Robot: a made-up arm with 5 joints.
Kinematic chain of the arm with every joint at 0, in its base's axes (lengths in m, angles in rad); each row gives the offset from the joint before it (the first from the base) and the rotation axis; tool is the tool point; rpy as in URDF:
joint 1: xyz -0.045 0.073 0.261 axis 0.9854 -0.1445 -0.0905
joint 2: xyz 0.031 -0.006 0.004 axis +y
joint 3: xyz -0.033 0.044 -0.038 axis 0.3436 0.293 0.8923
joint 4: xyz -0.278 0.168 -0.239 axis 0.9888 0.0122 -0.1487
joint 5: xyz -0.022 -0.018 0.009 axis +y
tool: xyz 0.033 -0.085 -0.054 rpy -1.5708 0 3.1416
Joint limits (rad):
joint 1: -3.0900..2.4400
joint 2: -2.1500..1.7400
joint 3: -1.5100..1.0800
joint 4: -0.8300..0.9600
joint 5: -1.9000..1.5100
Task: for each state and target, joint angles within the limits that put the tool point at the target. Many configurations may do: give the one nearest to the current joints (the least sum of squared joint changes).
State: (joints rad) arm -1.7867 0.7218 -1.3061 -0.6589 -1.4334
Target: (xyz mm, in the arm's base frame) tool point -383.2 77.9 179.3
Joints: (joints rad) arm -1.6891 1.2593 -0.9845 -0.1465 -1.2243
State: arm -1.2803 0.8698 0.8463 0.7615 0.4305
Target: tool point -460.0 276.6 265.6
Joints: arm -1.7691 1.1048 0.3751 0.4325 0.0438
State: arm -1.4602 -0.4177 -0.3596 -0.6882 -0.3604
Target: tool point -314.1 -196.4 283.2
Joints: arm -1.8115 -0.0152 -0.0716 -0.4548 -0.1403
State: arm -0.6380 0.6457 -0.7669 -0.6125 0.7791
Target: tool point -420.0 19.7 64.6
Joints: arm -0.9732 0.5709 -0.7356 -0.4535 0.7734
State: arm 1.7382 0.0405 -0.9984 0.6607 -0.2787
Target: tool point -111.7 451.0 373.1
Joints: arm 1.5365 0.2464 -1.0638 0.0974 -0.6686
